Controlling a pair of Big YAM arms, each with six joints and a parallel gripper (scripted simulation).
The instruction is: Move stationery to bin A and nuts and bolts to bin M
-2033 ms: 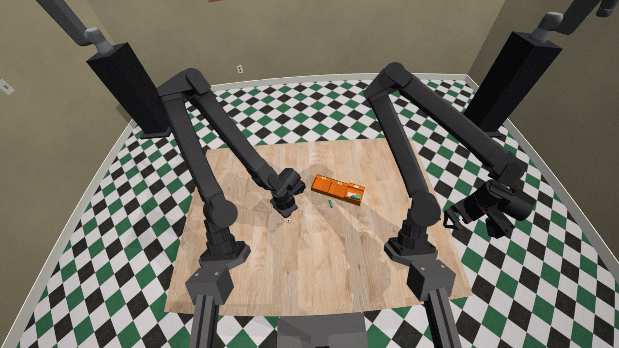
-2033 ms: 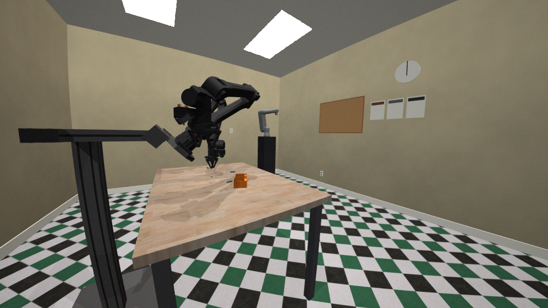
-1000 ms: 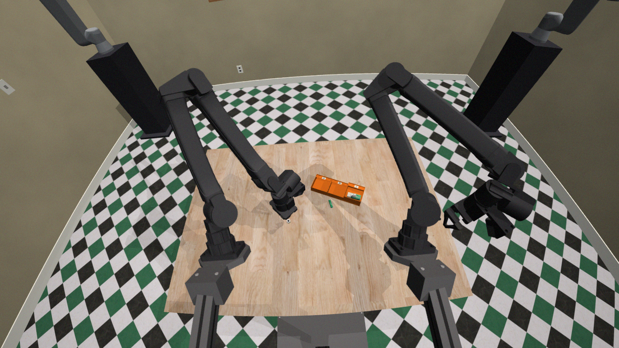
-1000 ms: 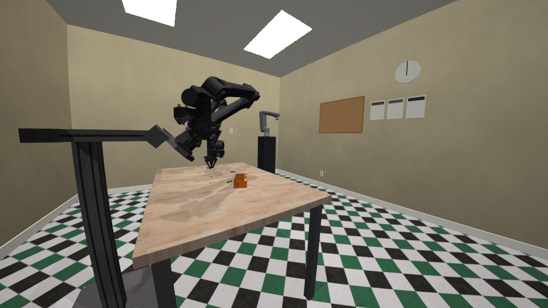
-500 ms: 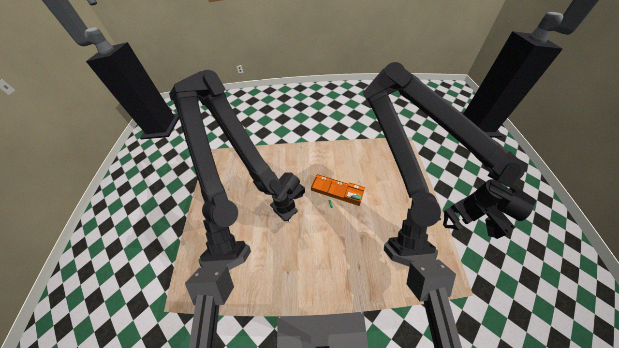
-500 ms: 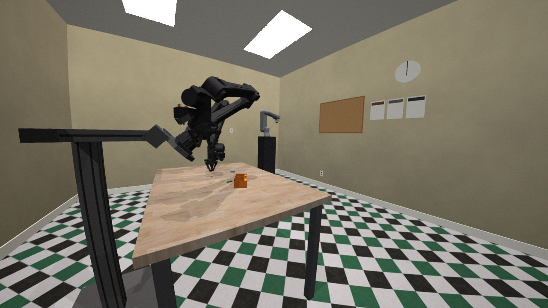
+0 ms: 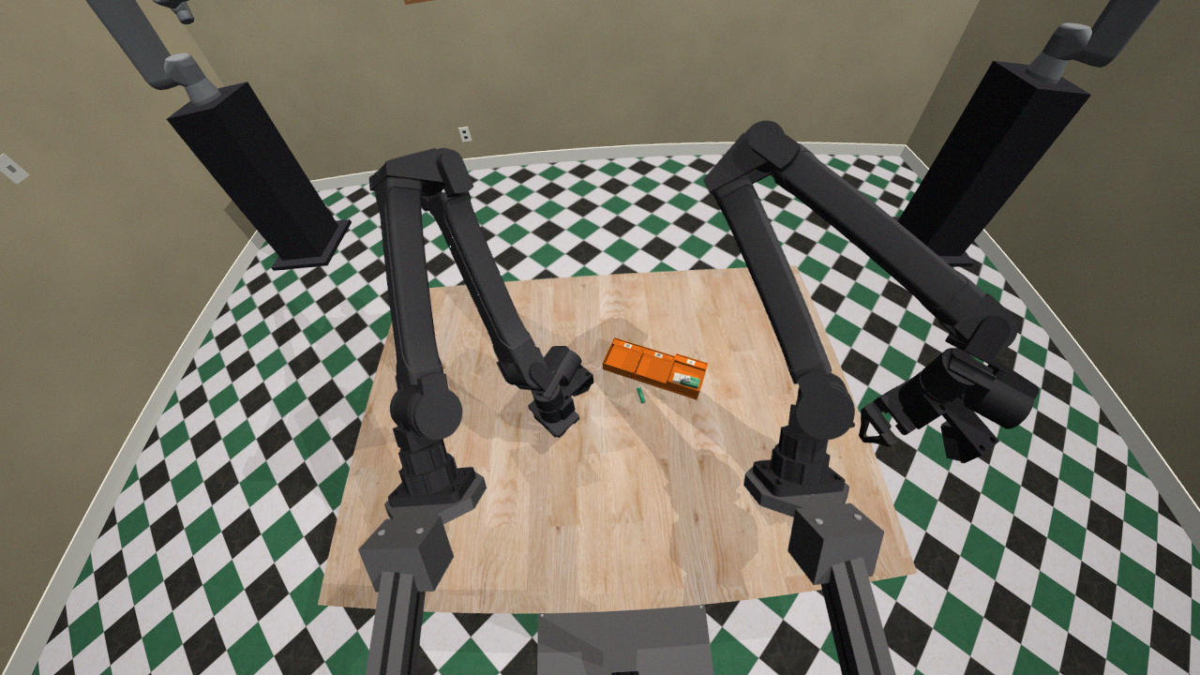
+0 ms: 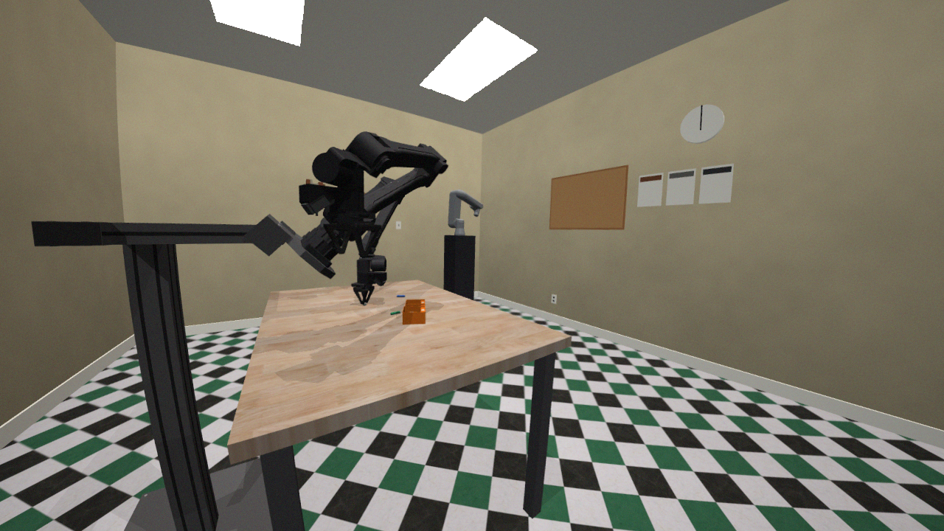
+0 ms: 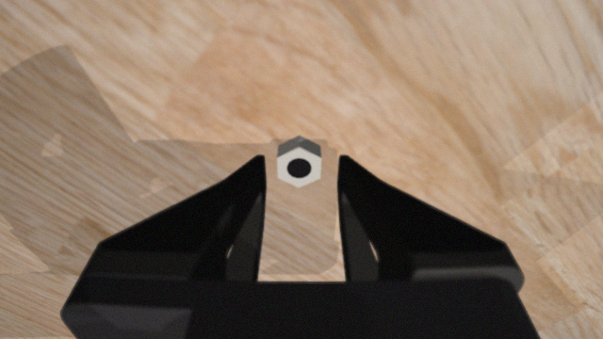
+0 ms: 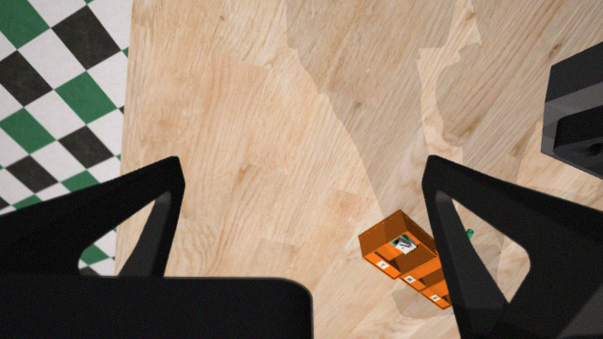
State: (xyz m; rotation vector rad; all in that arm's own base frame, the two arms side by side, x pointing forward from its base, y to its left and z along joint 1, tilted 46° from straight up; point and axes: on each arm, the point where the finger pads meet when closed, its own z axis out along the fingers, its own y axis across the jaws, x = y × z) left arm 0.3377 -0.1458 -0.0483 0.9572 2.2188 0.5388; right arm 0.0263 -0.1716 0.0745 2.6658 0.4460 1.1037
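My left gripper is now 1 cm above the hex nut. Also, from my left hand: eraser: 31 cm to the right, 12 cm ahead; then green cylinder: 20 cm to the right, 8 cm ahead, 1 cm below; then blue cylinder: 20 cm ahead, 8 cm to the left, 1 cm below.
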